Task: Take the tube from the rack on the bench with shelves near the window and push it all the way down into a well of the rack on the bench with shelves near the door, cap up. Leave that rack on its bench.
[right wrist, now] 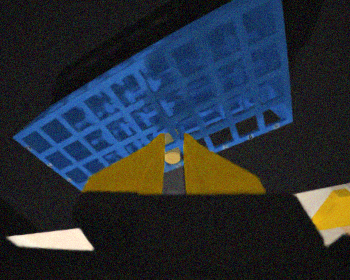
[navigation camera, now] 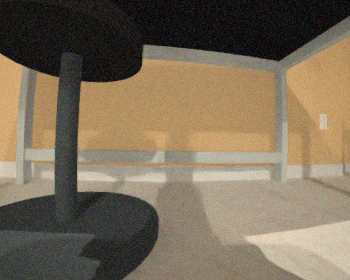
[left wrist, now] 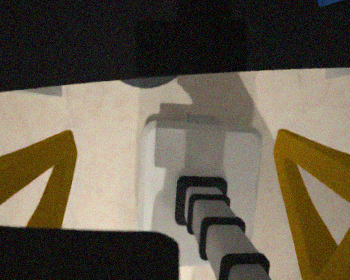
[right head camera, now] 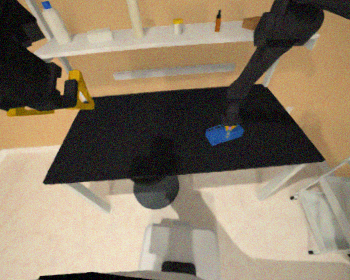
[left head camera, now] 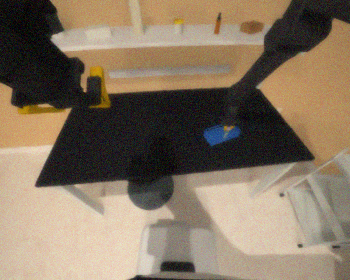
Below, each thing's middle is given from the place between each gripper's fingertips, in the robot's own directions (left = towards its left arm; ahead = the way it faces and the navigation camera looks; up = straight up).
Labels:
I see the tube with purple cap [right wrist: 173,182] 470 mm to the right of my left hand, 450 mm below it and 350 mm ahead of it.
Right now my right hand is 2 cm past the tube with purple cap.

